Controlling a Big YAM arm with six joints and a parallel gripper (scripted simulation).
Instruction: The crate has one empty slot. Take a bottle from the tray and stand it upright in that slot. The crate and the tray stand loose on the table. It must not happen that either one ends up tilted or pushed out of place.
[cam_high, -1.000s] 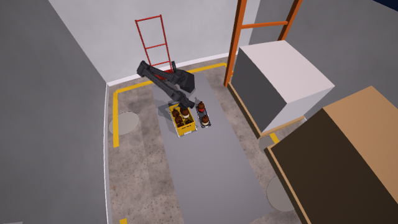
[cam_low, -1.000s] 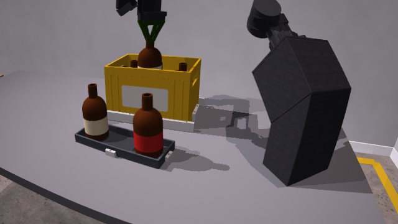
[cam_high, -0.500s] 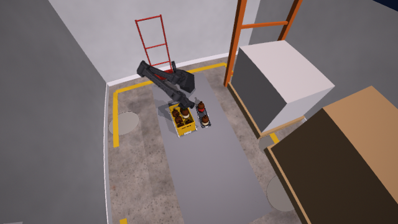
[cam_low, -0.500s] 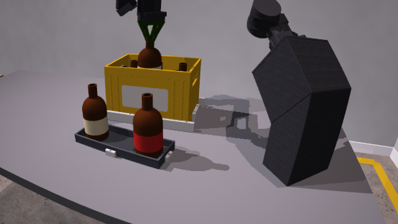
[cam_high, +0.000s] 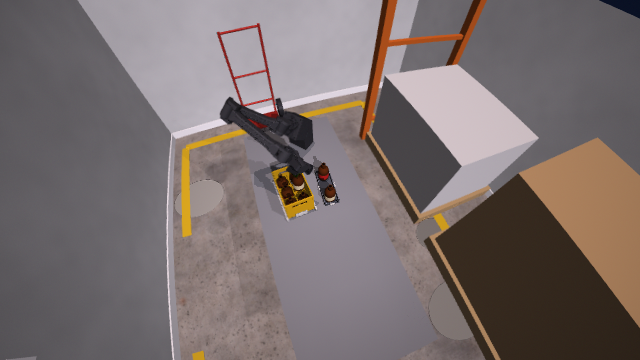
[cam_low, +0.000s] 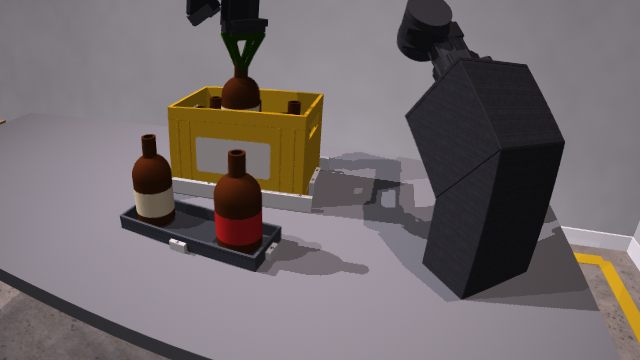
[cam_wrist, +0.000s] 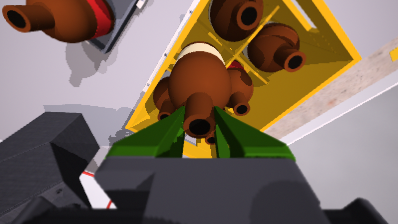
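Now: the yellow crate 17 cm below my hand, 4 cm to the right of it and 1 cm behind it. From my hand the other things lie so: dark tray: 24 cm below, 18 cm to the left, 6 cm ahead.
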